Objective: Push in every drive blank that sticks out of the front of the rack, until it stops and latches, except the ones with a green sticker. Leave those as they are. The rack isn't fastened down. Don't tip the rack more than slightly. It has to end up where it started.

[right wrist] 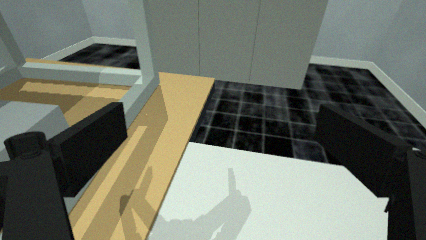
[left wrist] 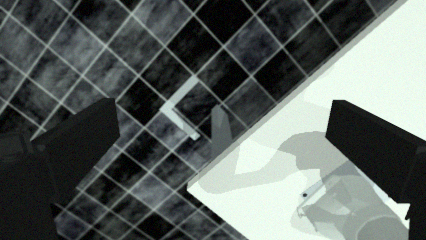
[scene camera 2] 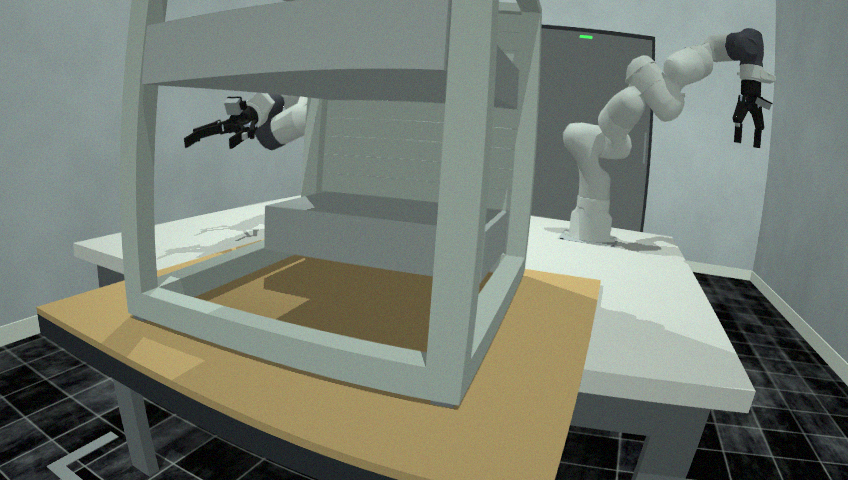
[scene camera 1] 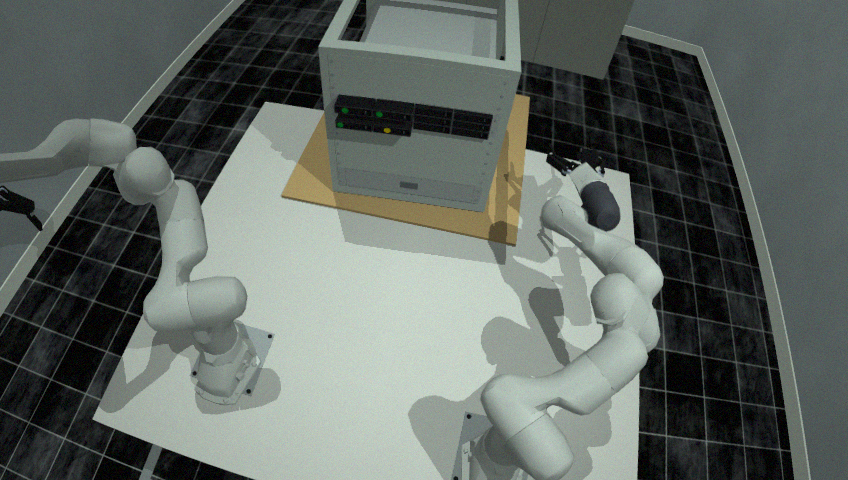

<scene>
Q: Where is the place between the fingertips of my right gripper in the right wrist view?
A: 221,120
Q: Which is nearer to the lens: the green-stickered blank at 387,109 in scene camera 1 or the grey rack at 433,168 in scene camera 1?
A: The green-stickered blank.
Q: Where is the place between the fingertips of my right gripper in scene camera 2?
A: At 207,143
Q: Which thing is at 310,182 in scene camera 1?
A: A wooden board.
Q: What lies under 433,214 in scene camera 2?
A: A grey rack.
</scene>
